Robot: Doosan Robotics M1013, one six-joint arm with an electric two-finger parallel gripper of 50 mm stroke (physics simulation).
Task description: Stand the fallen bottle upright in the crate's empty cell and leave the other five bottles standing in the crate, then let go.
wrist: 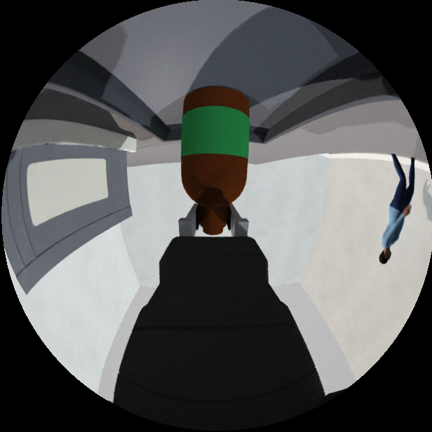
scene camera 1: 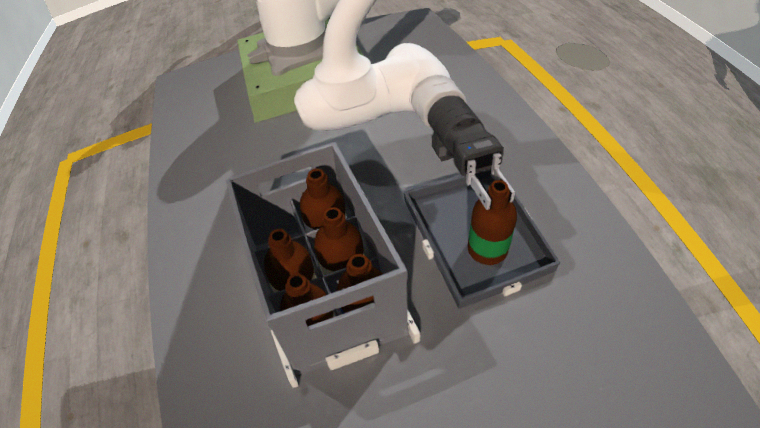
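Pixels of known places: gripper, fingertip midpoint: (scene camera 1: 501, 201); arm's base, origin of the base link: (scene camera 1: 298, 48).
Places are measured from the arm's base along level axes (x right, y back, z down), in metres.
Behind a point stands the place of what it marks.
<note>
The brown bottle with a green band (scene camera 1: 491, 241) {x -0.075, y -0.726, z 0.018 m} (wrist: 215, 130) is upright, its base over the floor of the shallow tray (scene camera 1: 481, 294) {x -0.029, y -0.778, z 0.067 m} (wrist: 125, 106). I cannot tell whether the base touches it. My gripper (scene camera 1: 498, 198) {x -0.096, y -0.708, z -0.047 m} (wrist: 212, 211) is shut on the bottle's neck, the fingers coming in from the side. The grey crate (scene camera 1: 388, 313) {x 0.128, y -0.773, z 0.003 m} is left of the tray in the scene view. Five brown bottles (scene camera 1: 321, 204) {x 0.142, y -0.569, z -0.031 m} (scene camera 1: 337, 247) {x 0.151, y -0.658, z -0.029 m} (scene camera 1: 287, 260) {x 0.226, y -0.651, z -0.036 m} (scene camera 1: 304, 297) {x 0.227, y -0.734, z -0.056 m} (scene camera 1: 357, 279) {x 0.154, y -0.740, z -0.057 m} stand in it. Its back left cell is empty; the floor of that cell is hidden in shadow.
The crate's raised walls and the tray's low rim lie between the held bottle and the empty cell. Pale blocks (scene camera 1: 352, 355) {x 0.194, y -0.781, z 0.065 m} (scene camera 1: 428, 248) {x -0.003, y -0.652, z 0.075 m} sit against the crate and tray. The arm's green base (scene camera 1: 276, 103) {x 0.106, y -0.136, z 0.053 m} is at the back. A person (wrist: 395, 220) shows in the wrist view.
</note>
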